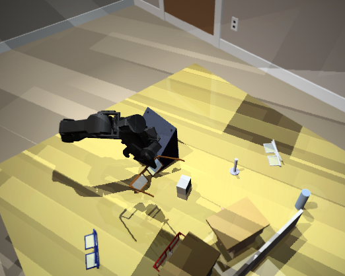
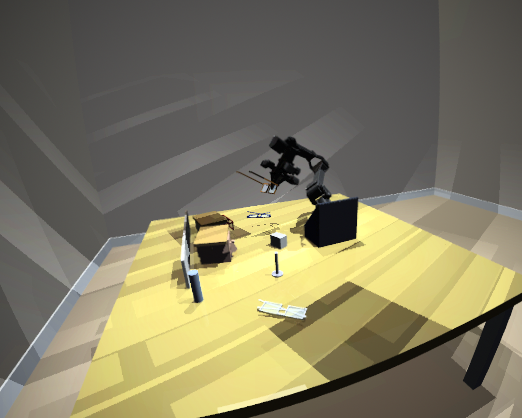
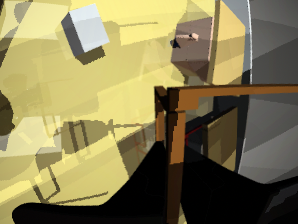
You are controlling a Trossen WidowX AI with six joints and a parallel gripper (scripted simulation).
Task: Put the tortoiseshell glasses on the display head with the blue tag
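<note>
Right now the display head is 250 mm ahead of my gripper tip, 160 mm below it and 150 mm to the left of it. Round my gripper tip: post 330 mm to the left, 200 mm below, 60 mm ahead; white cube 190 mm below, 110 mm to the left; long panel 390 mm ahead, 170 mm below, 60 mm to the left.
</note>
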